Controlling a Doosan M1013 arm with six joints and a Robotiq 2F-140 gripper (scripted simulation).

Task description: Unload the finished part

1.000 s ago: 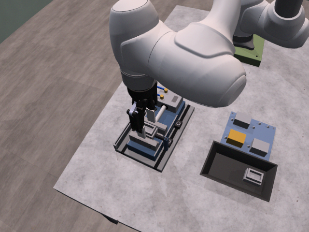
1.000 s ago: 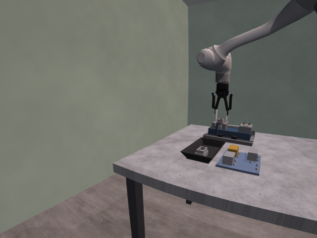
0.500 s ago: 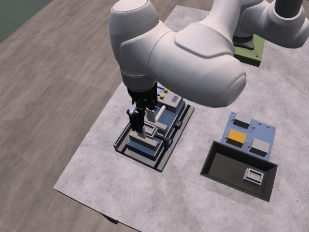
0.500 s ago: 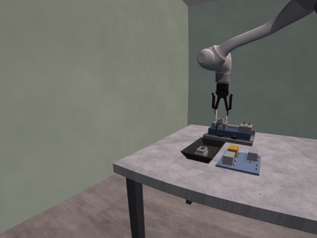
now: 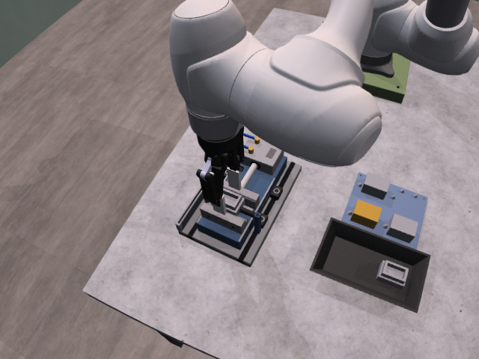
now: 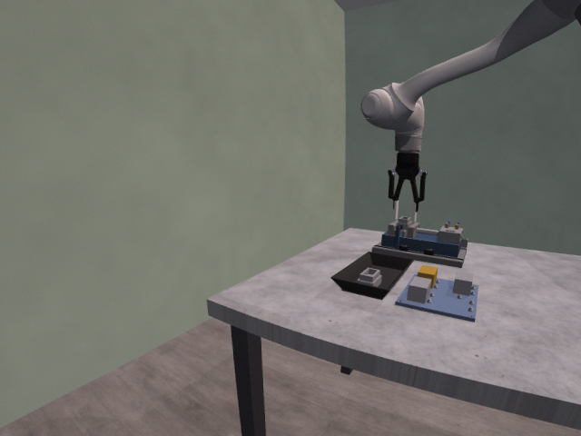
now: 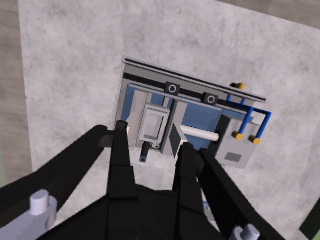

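Now: the yellow block 31 cm to the left of my hand, 11 cm below it and 9 cm behind it. The rest, counted from my hand: blue fixture plate 36 cm to the left, 13 cm below, 12 cm behind.
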